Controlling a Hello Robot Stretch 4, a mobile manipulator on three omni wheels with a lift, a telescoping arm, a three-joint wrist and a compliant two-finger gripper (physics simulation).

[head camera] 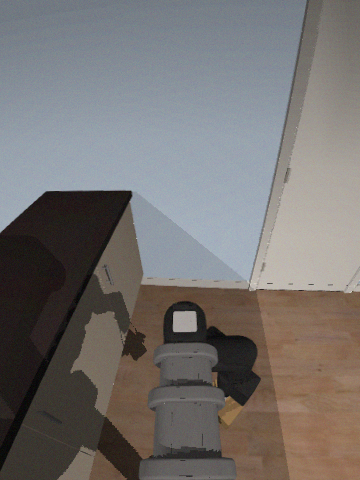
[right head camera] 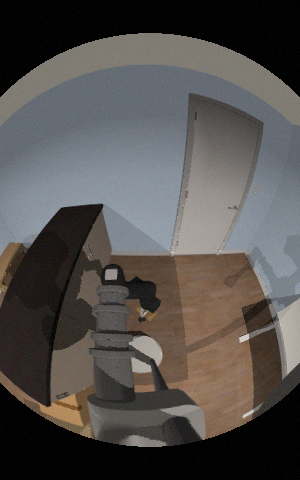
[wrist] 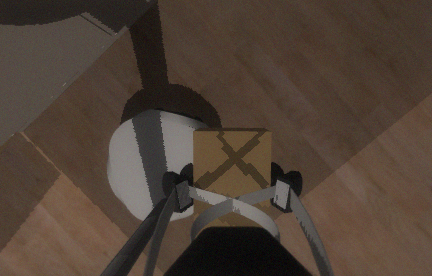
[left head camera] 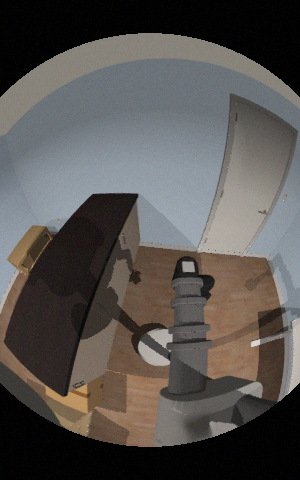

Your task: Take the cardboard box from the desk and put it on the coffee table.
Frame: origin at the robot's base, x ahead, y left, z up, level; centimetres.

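Where they show: gripper, fingertip midpoint: [right head camera: 146, 313] [wrist: 231, 178]; robot's base, origin of the base link: [right head camera: 141, 353] [wrist: 171, 159] [left head camera: 158, 345].
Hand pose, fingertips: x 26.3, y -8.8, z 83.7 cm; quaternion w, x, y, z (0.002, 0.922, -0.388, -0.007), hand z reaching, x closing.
Observation:
Each offset is from my fingertips to the centre of the thing.
My gripper [right head camera: 143, 315] [wrist: 231, 178] is shut on a small tan cardboard box {dx +0.2, dy +0.2, dz +2.1 cm} [head camera: 230, 413] [right head camera: 150, 314] [wrist: 232, 150], with one fingertip against each side in the wrist view. The box is held above the wood floor, beside my white round base in that view. The arm hides part of the box in the head view, and the gripper's straps cross its near part in the wrist view. A white piece of furniture, perhaps the desk, shows in part at the right edge of the left [left head camera: 295, 355] and right [right head camera: 294, 340] head views. No coffee table can be made out.
A long cabinet with a dark top [head camera: 65, 240] [left head camera: 65, 280] [right head camera: 40, 290] stands close on the left. A wooden cabinet [left head camera: 28, 245] stands behind it. A larger cardboard box {dx -89.4, dy +87.5, dz -66.1 cm} [left head camera: 75, 397] is at its near end. A white door [head camera: 325, 150] [left head camera: 250, 185] [right head camera: 220, 185] is ahead right.

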